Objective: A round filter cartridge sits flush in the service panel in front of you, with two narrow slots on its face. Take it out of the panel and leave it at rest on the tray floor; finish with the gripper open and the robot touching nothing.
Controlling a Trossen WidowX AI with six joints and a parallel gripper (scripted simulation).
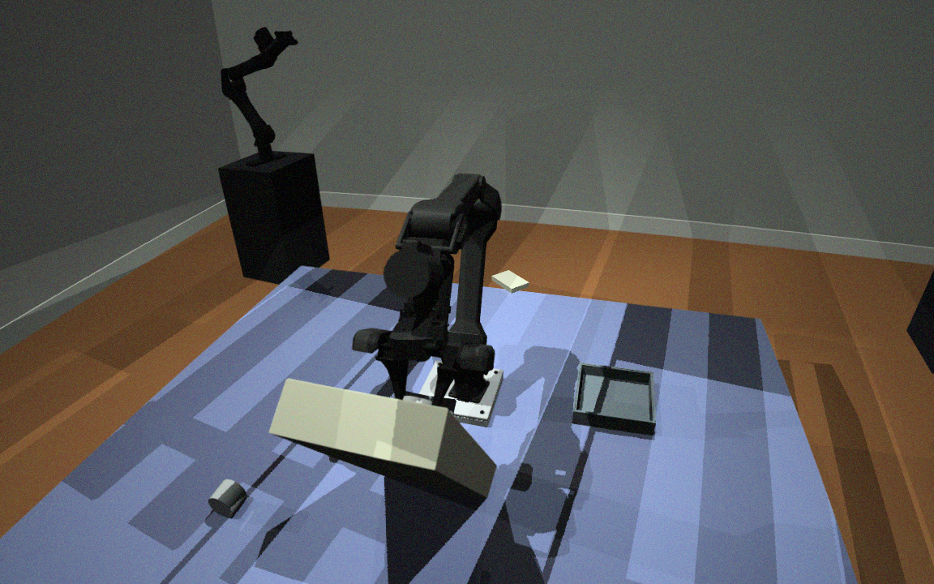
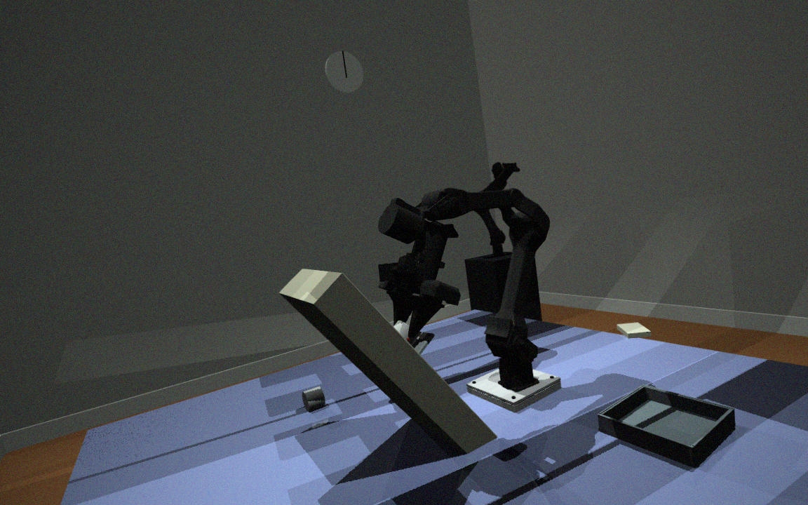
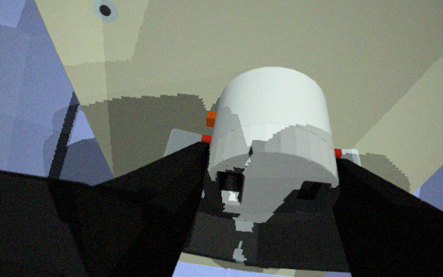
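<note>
Right now my gripper tip is 10 mm past the grey bracket and 40 mm above it. From my gripper tip the other things lie so: round filter cartridge right at my gripper tip; dark tray 350 mm behind, 240 mm to the left, 200 mm below; slanted service panel 40 mm ahead, 10 mm to the left, 20 mm below.
</note>
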